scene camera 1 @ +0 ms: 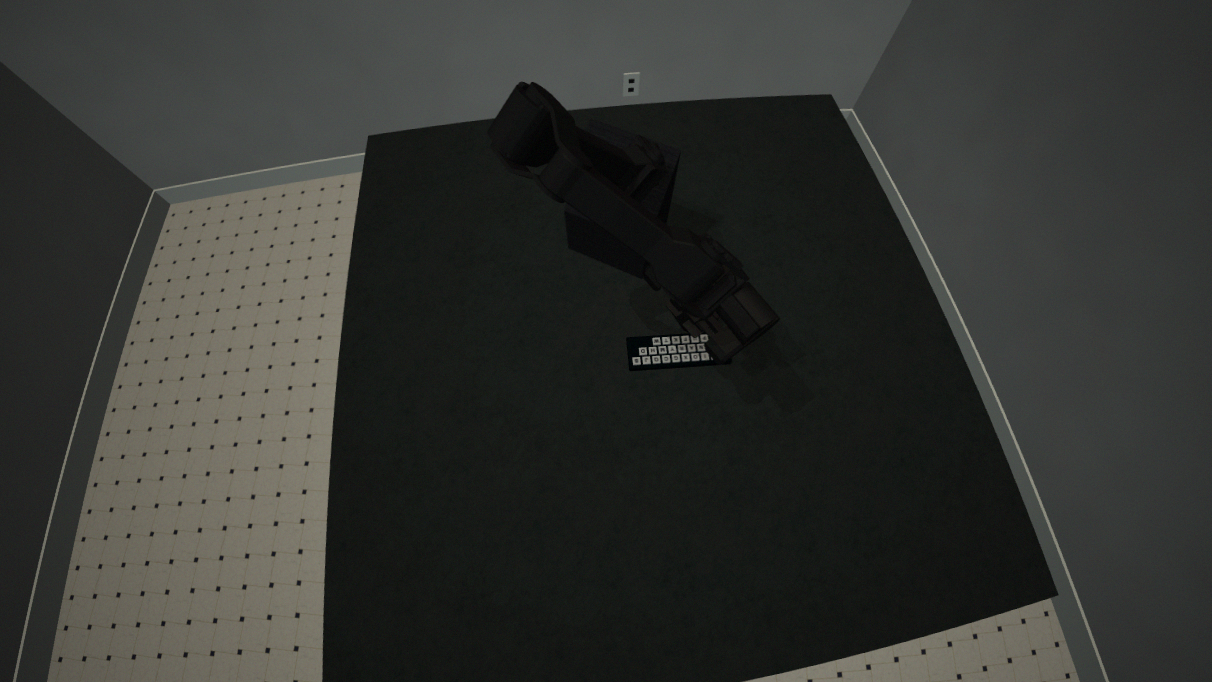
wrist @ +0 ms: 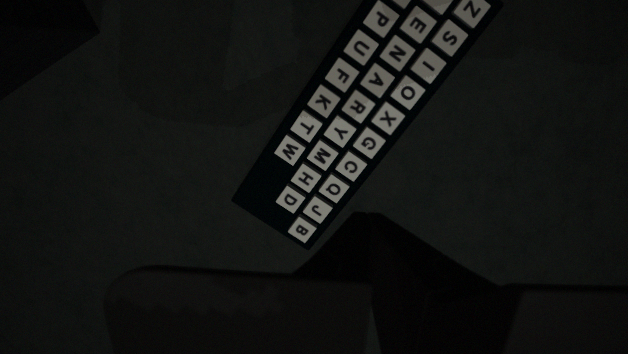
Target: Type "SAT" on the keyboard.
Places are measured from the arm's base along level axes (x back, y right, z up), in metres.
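Pixels of known places: gripper, fingertip midpoint: (scene camera 1: 685, 327) (wrist: 365, 226); arm's base, link origin: (scene camera 1: 646, 167).
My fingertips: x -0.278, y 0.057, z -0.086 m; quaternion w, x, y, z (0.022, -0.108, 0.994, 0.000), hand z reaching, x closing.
For each thing: its middle in the pictures, then the offset to it from my fingertips. Level surfaces: height alone.
- small black keyboard, body centre: (wrist: 353, 110) (scene camera 1: 678, 350) dz -0.128, dx +0.006, dy -0.014 m
- S key, body centre: (wrist: 448, 38) dz -0.122, dx -0.035, dy -0.070 m
- T key, body centre: (wrist: 306, 125) dz -0.122, dx +0.032, dy +0.002 m
- B key, body centre: (wrist: 302, 228) dz -0.122, dx +0.018, dy +0.074 m
- dark mat, surface height: dz -0.137 m
A small black keyboard (scene camera 1: 670, 350) (wrist: 261, 192) with white letter keys lies on the dark mat. Its right end is partly hidden by the arm in the scene view, and it runs out of the top of the wrist view. In the wrist view the S key (wrist: 450, 38) is at the upper right, the A key (wrist: 377, 80) is in the middle row, and the T key (wrist: 306, 126) is further down to the left. My gripper (scene camera 1: 696, 325) (wrist: 365, 226) is shut and empty. In the wrist view its tips appear just right of the B key (wrist: 302, 230); their height above the keyboard is unclear.
The dark mat (scene camera 1: 542, 508) spreads around the keyboard. The arm (scene camera 1: 627, 220) reaches from the back of the mat to the keyboard's right end. A wall with an outlet (scene camera 1: 631, 83) stands behind. Tiled floor (scene camera 1: 220, 407) lies to the left.
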